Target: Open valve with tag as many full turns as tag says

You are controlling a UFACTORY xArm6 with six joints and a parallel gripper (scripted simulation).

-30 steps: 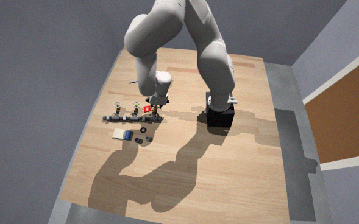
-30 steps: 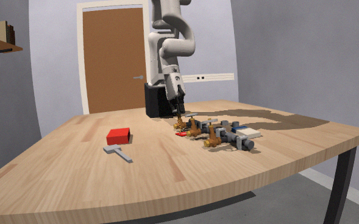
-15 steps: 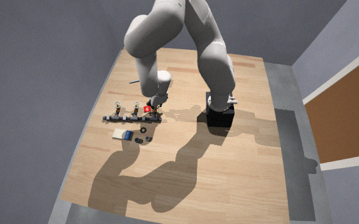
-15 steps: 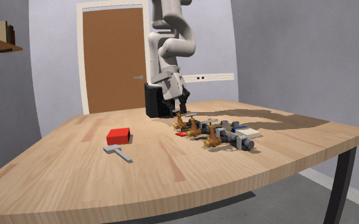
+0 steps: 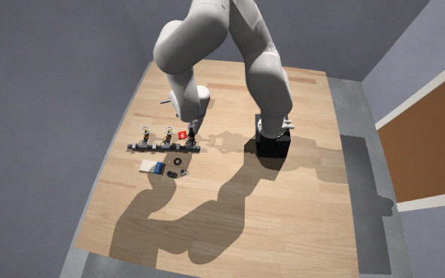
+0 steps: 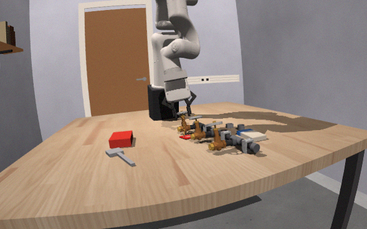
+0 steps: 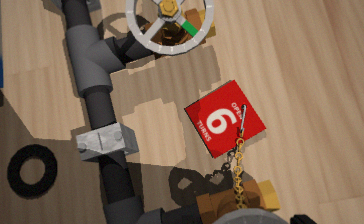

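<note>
Now: hand 8 cm short of the red tag, 8 cm above it and 1 cm to the left of it. The rest, counted from my hand: grey hammer-like tool: 24 cm to the right, 21 cm ahead, 8 cm below; then grey box: 21 cm to the left, 19 cm ahead, 7 cm below; then red box: 25 cm to the right, 7 cm below, 5 cm ahead.
</note>
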